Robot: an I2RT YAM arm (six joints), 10 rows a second.
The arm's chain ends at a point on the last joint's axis. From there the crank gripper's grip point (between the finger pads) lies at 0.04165 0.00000 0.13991 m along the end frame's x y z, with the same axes.
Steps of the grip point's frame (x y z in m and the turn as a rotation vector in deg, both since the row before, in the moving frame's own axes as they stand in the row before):
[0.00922 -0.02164 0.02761 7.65 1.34 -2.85]
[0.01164 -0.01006 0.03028 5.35 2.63 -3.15]
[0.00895 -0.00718 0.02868 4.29 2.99 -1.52]
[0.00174 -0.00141 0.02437 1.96 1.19 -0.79]
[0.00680 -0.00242 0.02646 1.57 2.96 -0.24]
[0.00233 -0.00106 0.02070 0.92 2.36 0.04]
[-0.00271 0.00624 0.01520 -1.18 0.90 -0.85]
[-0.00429 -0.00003 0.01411 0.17 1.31 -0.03]
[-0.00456 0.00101 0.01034 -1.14 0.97 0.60]
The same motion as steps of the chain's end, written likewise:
[0.00649 -0.00094 0.03000 7.65 1.34 -2.85]
[0.00570 0.00535 0.03305 5.35 2.63 -3.15]
[0.00187 0.00440 0.03147 4.29 2.99 -1.52]
[-0.00112 0.00395 0.02536 1.96 1.19 -0.79]
[-0.00036 0.00157 0.02885 1.57 2.96 -0.24]
[-0.00340 0.00114 0.02255 0.92 2.36 0.04]
[-0.00492 0.00400 0.01589 -1.18 0.90 -0.85]
[-0.00748 0.00041 0.01510 0.17 1.31 -0.03]
[-0.00691 -0.00221 0.01110 -1.14 0.97 0.60]

